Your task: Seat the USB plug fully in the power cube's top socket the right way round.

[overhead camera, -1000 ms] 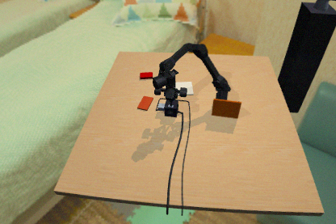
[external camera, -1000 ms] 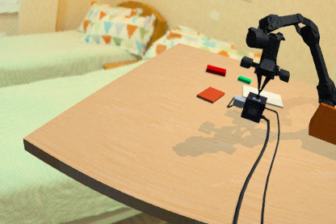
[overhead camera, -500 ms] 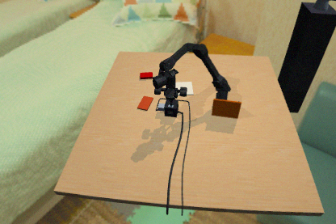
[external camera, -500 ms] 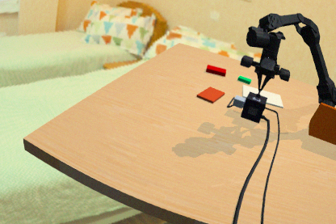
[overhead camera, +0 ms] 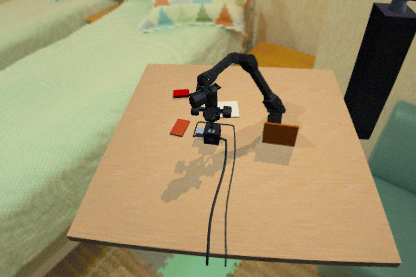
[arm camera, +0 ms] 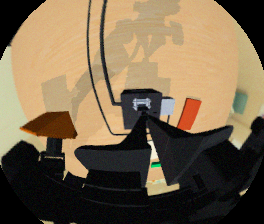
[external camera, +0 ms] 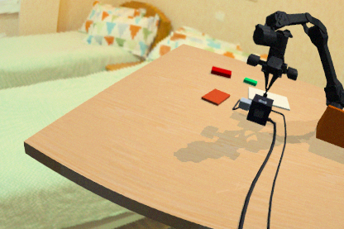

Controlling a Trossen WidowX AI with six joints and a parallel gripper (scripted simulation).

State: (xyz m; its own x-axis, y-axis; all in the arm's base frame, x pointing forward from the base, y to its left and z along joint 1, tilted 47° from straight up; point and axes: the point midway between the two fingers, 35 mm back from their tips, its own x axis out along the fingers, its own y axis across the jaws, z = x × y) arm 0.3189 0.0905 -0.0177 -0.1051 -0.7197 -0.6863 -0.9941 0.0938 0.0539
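Now: gripper tip 10 mm to the right of the grey USB socket and 50 mm above it. The rest, counted from my gripper tip: USB plug: 20 mm below; then orange-red tile: 180 mm ahead, 80 mm to the right, 120 mm below; then white sheet: 30 mm behind, 250 mm to the right, 120 mm below.
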